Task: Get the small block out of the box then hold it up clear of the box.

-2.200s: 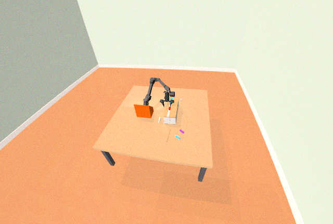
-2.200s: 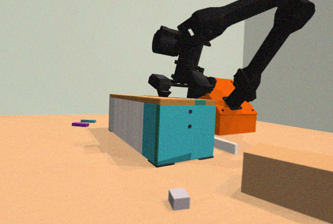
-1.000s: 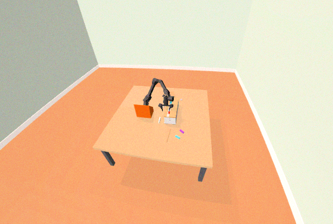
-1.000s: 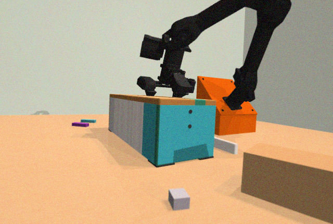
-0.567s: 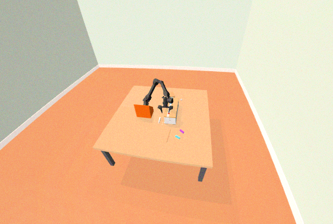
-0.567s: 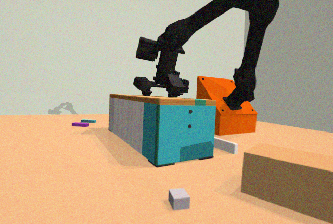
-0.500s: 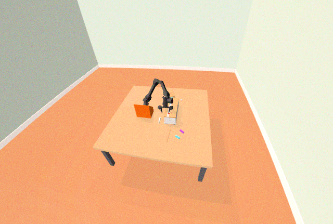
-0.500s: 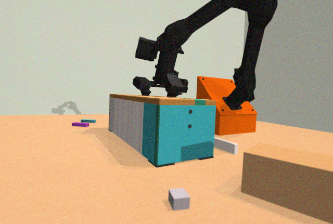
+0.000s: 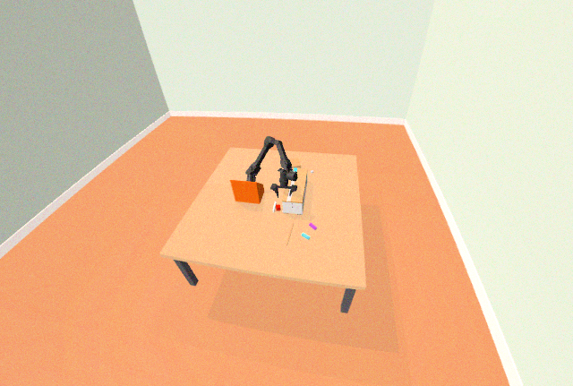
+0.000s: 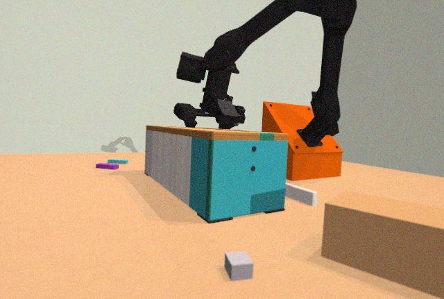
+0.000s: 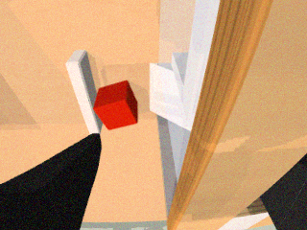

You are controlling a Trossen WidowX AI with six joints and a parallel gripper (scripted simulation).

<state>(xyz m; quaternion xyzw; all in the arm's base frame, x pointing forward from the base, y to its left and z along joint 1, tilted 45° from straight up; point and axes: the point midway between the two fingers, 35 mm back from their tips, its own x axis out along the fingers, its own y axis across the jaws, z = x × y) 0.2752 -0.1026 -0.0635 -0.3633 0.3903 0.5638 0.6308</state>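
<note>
The red block is 30 mm behind my gripper tip, 30 mm to the right of it and 60 mm below it. Round my gripper tip: long box: 40 mm ahead, 120 mm to the left, 20 mm below; thin wooden stick: 60 mm ahead, 250 mm to the right, 80 mm below; purple bar: 220 mm ahead, 180 mm to the right, 80 mm below.
</note>
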